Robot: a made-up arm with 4 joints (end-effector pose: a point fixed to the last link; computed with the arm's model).
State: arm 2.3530 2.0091 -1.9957 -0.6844
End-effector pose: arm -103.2 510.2 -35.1 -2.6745 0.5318 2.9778
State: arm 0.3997 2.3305 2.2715 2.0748
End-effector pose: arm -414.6 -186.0 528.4 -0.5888 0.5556 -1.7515
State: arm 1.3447 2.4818 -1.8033 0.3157
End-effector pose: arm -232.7 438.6 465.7 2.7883 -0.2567 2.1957
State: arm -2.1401 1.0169 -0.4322 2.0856
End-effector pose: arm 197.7 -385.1 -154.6 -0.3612 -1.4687 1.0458
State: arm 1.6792 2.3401 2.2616 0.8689
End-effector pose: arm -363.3 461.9 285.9 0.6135 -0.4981 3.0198
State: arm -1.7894 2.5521 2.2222 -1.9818
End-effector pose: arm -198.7 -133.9 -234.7 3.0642 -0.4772 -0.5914
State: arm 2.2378 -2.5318 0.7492 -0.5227
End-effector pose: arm -193.9 277.9 49.8 -0.0246 -0.4354 3.0806
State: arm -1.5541 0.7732 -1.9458 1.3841
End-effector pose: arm 254.4 -418.1 -240.0 -0.0878 0.3775 0.5919
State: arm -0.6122 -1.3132 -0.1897 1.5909
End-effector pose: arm -79.6 -16.8 87.8 1.1894 -0.5714 1.7955
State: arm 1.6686 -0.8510 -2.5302 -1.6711
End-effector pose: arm -64.7 292.1 406.8 -3.1180 1.0255 0.7945
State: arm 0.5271 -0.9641 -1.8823 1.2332
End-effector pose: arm -17.7 -275.0 228.8 2.4098 0.5613 -2.2764
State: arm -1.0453 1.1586 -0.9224 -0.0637
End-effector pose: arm 75.0 -529.0 128.9 0.4491 -0.4507 -1.1674
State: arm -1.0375 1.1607 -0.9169 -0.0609
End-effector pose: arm 74.9 -528.9 133.6 0.4509 -0.4592 -1.1652
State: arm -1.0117 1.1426 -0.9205 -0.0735
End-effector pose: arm 76.9 -524.4 144.8 0.4319 -0.4740 -1.1531
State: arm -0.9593 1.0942 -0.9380 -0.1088
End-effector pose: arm 81.4 -512.8 164.6 0.3797 -0.4979 -1.1257
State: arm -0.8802 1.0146 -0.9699 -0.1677
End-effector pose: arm 87.4 -492.9 191.3 0.2900 -0.5316 -1.0835
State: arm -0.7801 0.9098 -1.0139 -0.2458
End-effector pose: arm 92.7 -465.4 220.8 0.1650 -0.5751 -1.0294
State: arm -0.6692 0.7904 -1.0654 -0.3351
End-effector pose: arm 95.2 -433.2 248.2 0.0135 -0.6266 -0.9670
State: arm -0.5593 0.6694 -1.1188 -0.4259
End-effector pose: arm 94.1 -400.6 270.5 -0.1502 -0.6819 -0.8985
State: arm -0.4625 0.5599 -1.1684 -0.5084
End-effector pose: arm 90.1 -372.2 286.4 -0.3085 -0.7339 -0.8280
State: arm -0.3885 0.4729 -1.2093 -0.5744
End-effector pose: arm 85.0 -350.9 296.2 -0.4419 -0.7751 -0.7638
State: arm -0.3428 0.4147 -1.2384 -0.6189
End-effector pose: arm 80.6 -338.0 300.7 -0.5340 -0.8011 -0.7170
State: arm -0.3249 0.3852 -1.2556 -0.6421
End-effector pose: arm 78.1 -333.0 301.1 -0.5787 -0.8124 -0.6950
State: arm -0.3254 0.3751 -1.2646 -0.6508
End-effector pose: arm 77.0 -332.9 299.1 -0.5898 -0.8141 -0.6919
